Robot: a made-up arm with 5 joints. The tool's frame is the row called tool.
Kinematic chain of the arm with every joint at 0, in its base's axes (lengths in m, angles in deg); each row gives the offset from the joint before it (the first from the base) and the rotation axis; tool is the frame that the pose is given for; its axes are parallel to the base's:
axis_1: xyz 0 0 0.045 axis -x
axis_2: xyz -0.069 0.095 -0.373 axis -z
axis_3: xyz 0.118 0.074 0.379 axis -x
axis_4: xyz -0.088 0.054 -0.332 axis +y
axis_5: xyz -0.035 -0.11 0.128 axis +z
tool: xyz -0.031 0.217 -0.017
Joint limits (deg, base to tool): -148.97..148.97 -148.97..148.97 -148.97..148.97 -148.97..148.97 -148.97..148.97
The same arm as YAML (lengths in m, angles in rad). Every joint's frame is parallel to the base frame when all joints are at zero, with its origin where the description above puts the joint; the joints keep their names.
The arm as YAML. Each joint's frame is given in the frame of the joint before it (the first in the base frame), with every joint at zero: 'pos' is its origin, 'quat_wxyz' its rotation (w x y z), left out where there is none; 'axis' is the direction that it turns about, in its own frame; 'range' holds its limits. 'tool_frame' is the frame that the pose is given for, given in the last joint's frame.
length_unit: m
angle_unit: rad
joints:
  - joint: axis_1
    pos: [0.0, 0.0, 0.045]
    axis: [-1.0, 0.0, 0.0]
    range: [-2.6, 2.6]
  - joint: axis_2
    pos: [-0.069, 0.095, -0.373]
    axis: [0.0, 0.0, -1.0]
    range: [-2.6, 2.6]
  - joint: axis_3
    pos: [0.118, 0.074, 0.379]
    axis: [-1.0, 0.0, 0.0]
    range: [-2.6, 2.6]
  - joint: axis_4
    pos: [-0.088, 0.054, -0.332]
    axis: [0.0, 1.0, 0.0]
    range: [-2.6, 2.6]
  - joint: axis_5
    pos: [-0.035, -0.11, 0.128]
    axis: [0.0, 0.0, 1.0]
    range: [-2.6, 2.6]
tool_frame:
  pos: [-0.031, 0.217, -0.017]

